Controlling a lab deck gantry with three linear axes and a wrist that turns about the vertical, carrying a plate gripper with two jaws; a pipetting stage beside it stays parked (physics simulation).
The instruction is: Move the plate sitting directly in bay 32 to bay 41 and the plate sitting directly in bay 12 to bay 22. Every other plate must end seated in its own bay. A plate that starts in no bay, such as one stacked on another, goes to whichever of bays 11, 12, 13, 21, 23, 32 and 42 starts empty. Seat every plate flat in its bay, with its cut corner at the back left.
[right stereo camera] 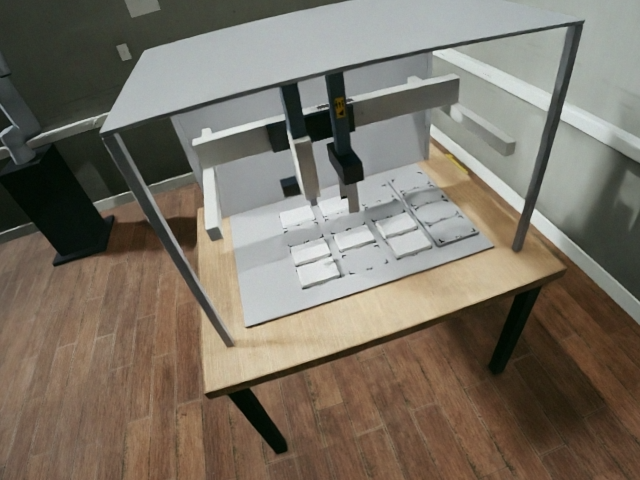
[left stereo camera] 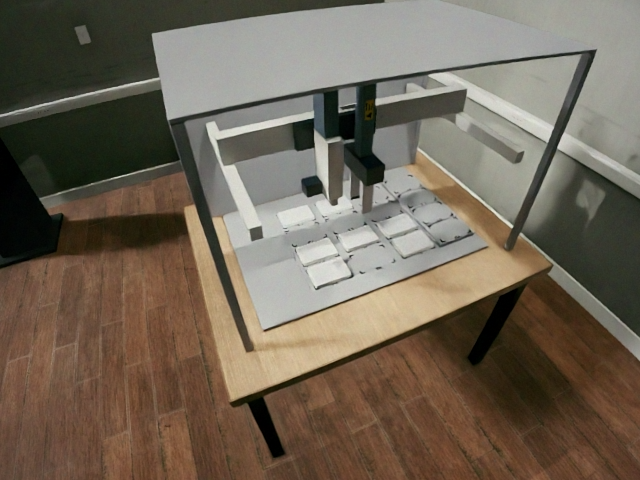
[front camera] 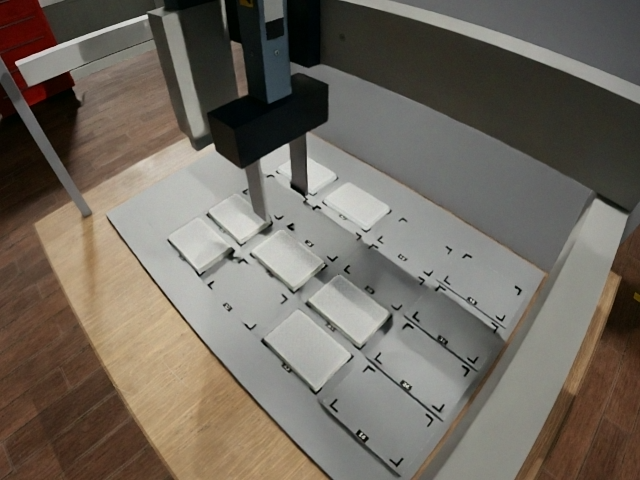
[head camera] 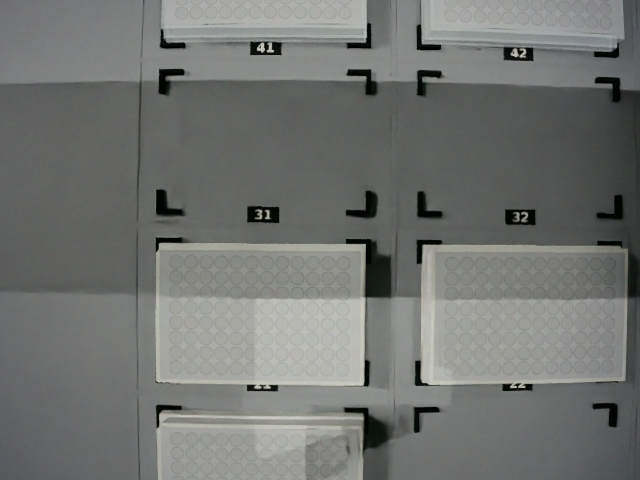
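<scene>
My gripper is open and empty, its jaws hanging apart above the back-middle deck. Plates sit in bay 41, bay 42, bay 21, bay 22 and bay 11. Further plates lie in bay 23 and bay 13. Bay 32, bay 31 and bay 12 hold no plate. The cut corners are hard to make out.
The parked pipetting stage hangs beside the gripper, on its left in the stereo views. The gantry beam crosses behind both. Grey frame posts stand at the deck's sides. The rightmost bays hold no plates.
</scene>
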